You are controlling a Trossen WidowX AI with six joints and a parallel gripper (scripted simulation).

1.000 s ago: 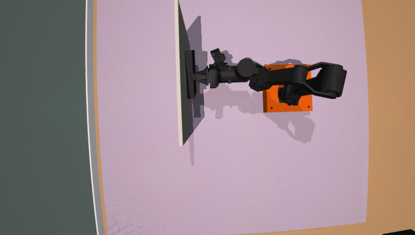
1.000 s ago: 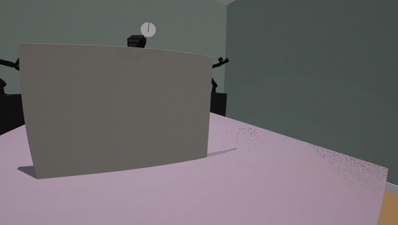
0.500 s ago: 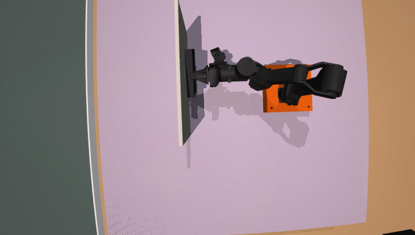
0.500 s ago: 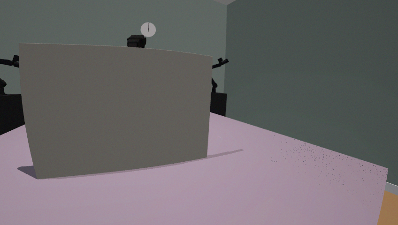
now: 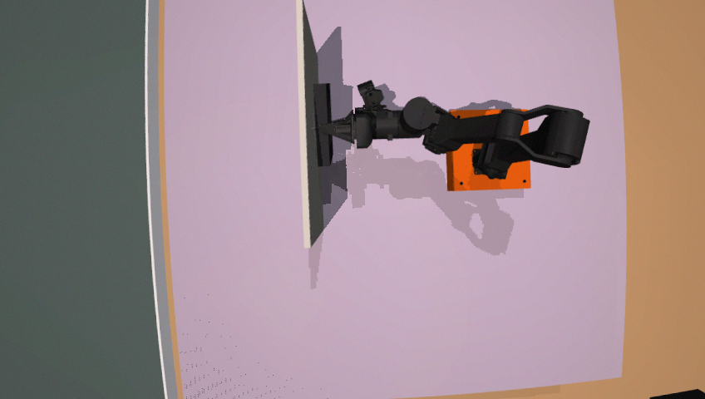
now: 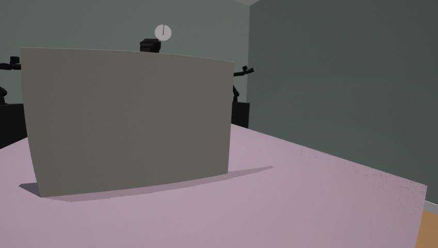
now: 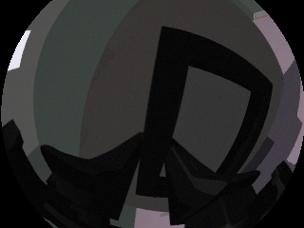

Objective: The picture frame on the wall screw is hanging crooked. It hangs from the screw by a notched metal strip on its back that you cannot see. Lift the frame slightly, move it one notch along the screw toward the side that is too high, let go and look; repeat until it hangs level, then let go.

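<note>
Right now my gripper tip is 20 mm to the left of the picture frame and 50 mm above it. Round my gripper tip: wall panel 20 mm ahead, 70 mm below.
</note>
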